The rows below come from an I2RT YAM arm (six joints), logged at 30 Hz.
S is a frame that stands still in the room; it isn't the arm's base.
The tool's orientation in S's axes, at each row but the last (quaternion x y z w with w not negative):
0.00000, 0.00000, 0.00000, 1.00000
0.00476, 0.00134, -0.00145, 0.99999
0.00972, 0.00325, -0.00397, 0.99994
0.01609, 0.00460, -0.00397, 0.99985
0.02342, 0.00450, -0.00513, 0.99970
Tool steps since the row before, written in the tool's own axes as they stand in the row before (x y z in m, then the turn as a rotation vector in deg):
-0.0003, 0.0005, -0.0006, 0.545, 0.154, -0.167
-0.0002, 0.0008, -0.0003, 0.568, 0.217, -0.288
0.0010, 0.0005, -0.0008, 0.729, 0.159, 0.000
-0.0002, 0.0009, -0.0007, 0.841, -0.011, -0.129
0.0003, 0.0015, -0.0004, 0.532, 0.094, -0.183
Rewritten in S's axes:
-0.0003, 0.0005, -0.0006, 0.545, 0.154, -0.167
-0.0002, 0.0008, -0.0003, 0.568, 0.218, -0.287
0.0010, 0.0005, -0.0008, 0.730, 0.153, -0.002
-0.0002, 0.0009, -0.0007, 0.840, -0.013, -0.137
0.0003, 0.0015, -0.0003, 0.531, 0.097, -0.183

